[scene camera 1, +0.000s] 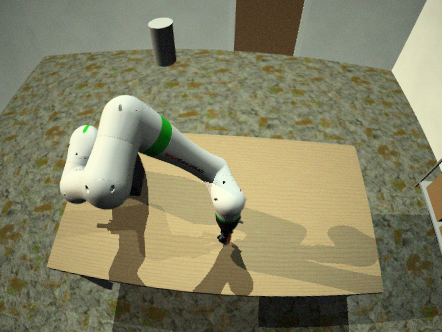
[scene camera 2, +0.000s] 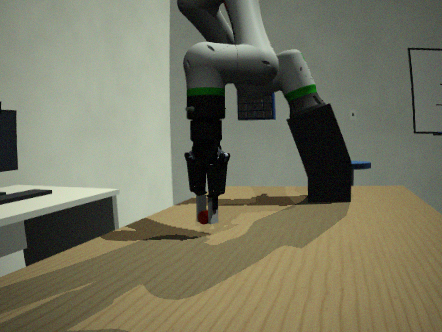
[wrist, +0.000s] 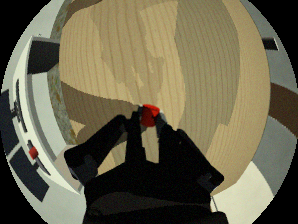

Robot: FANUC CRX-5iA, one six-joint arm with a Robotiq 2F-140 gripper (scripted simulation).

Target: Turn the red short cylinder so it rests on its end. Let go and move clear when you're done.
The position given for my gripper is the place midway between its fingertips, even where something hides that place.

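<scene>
You'd find my gripper (scene camera 2: 207,222) there, and the wrist view shows my gripper (wrist: 149,113) as well.
</scene>
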